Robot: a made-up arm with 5 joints. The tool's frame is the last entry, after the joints. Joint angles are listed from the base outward.
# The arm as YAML. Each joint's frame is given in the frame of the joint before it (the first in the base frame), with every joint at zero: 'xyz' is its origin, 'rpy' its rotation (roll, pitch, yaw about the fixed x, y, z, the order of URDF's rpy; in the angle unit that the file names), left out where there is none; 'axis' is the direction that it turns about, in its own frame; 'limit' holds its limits. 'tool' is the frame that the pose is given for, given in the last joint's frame.
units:
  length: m
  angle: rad
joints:
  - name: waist
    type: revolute
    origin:
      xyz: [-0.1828, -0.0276, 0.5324]
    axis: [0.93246, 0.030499, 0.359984]
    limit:
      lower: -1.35
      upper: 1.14
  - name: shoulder
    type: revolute
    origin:
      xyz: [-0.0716, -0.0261, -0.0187]
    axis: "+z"
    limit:
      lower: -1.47
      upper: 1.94
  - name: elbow
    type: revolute
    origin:
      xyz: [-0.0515, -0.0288, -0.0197]
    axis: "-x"
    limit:
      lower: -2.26
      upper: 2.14
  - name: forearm
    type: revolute
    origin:
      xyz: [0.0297, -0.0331, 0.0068]
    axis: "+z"
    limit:
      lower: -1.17
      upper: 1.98
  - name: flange
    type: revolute
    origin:
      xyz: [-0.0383, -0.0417, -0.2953]
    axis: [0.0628, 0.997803, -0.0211]
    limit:
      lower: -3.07
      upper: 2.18
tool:
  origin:
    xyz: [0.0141, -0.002, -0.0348]
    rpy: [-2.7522, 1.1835, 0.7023]
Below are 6 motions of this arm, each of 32 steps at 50 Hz.
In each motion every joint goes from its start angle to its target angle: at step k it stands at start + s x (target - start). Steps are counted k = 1, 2, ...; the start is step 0. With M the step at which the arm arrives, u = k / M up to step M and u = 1 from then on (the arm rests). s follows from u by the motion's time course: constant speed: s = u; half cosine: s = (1 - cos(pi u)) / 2; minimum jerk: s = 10 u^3 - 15 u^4 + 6 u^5.
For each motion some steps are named. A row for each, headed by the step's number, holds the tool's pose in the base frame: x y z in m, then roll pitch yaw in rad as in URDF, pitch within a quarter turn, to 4 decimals.
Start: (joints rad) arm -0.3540 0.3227 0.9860 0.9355 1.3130
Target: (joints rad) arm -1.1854 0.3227 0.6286 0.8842 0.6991
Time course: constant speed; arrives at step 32
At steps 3, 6, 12, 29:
3: -0.2301 -0.4117 0.5564 0.5107 -0.3616 -2.2516
6: -0.2411 -0.4108 0.5717 0.5076 -0.3535 -2.2495
12: -0.2631 -0.4058 0.6020 0.5053 -0.3349 -2.2462
29: -0.3245 -0.3690 0.6811 0.5281 -0.2717 -2.2321

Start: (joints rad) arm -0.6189 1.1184 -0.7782 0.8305 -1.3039
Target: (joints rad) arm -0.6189 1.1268 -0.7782 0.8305 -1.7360
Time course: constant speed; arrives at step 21
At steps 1, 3, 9, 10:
1: -0.3624 -0.1154 0.2590 -2.8878 -0.1268 1.7048
3: -0.3616 -0.1156 0.2603 -2.8958 -0.1599 1.6835
9: -0.3593 -0.1169 0.2642 -2.9156 -0.2601 1.6202
10: -0.3590 -0.1171 0.2649 -2.9183 -0.2769 1.6096

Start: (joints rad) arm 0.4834 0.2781 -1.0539 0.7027 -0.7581
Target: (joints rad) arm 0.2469 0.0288 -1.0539 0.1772 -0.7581
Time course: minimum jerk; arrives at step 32
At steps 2, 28, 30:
2: -0.3447 0.2081 0.3779 -2.6048 -0.8209 1.3572
28: -0.2978 0.1879 0.3224 -2.2406 -0.2300 0.7488
30: -0.2972 0.1875 0.3217 -2.2382 -0.2218 0.7417

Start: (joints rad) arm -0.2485 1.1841 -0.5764 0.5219 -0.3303
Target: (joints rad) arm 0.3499 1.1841 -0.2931 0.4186 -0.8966
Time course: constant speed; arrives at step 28
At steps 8, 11, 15, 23, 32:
8: -0.3062 -0.0642 0.1842 -2.8198 0.4251 2.1755
11: -0.2968 -0.0493 0.1823 -2.8984 0.3549 2.1355
15: -0.2847 -0.0287 0.1815 -2.9944 0.2540 2.0928
23: -0.2622 0.0139 0.1855 3.1194 0.0325 2.0403
32: -0.2494 0.0407 0.1919 3.0229 -0.1159 2.0273

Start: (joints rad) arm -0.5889 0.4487 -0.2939 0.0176 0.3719
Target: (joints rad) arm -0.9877 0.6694 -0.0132 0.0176 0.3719
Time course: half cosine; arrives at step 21
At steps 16, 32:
16: -0.3260 -0.3657 0.3826 0.6223 0.9408 -2.0500
32: -0.3248 -0.3763 0.4100 0.6567 0.8607 -2.0113

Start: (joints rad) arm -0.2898 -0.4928 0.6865 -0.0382 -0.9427
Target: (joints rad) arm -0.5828 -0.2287 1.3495 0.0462 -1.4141
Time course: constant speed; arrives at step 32
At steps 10, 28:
10: -0.4378 -0.3305 0.4766 1.6218 0.0927 -0.6266
28: -0.4198 -0.3020 0.6379 1.0350 0.0781 -0.3982

